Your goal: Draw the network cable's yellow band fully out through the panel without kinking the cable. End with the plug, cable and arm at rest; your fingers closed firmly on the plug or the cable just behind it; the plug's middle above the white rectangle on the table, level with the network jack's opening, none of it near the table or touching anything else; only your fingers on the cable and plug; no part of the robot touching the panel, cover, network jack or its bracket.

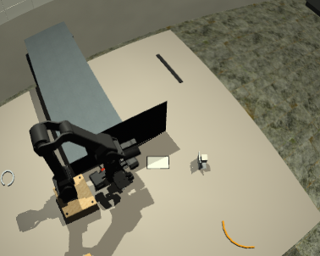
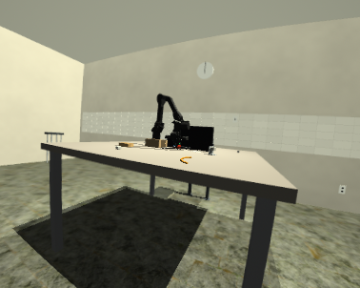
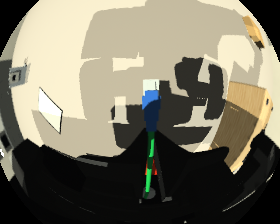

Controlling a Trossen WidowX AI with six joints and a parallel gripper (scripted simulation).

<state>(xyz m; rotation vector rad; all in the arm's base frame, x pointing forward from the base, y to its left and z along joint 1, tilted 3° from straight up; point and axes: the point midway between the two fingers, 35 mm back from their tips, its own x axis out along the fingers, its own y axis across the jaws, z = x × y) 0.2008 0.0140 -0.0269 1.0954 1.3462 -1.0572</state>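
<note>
Now: hand 18 cm short of the white rectangle, 1 cm to the right of it and 4 cm above it. Round my hand: long grey cover (7 cm behind, 54 cm to the left, 6 cm above); then blue plug (1 cm ahead, 4 cm to the right, 1 cm below); then network jack (34 cm ahead, 7 cm to the right).
</note>
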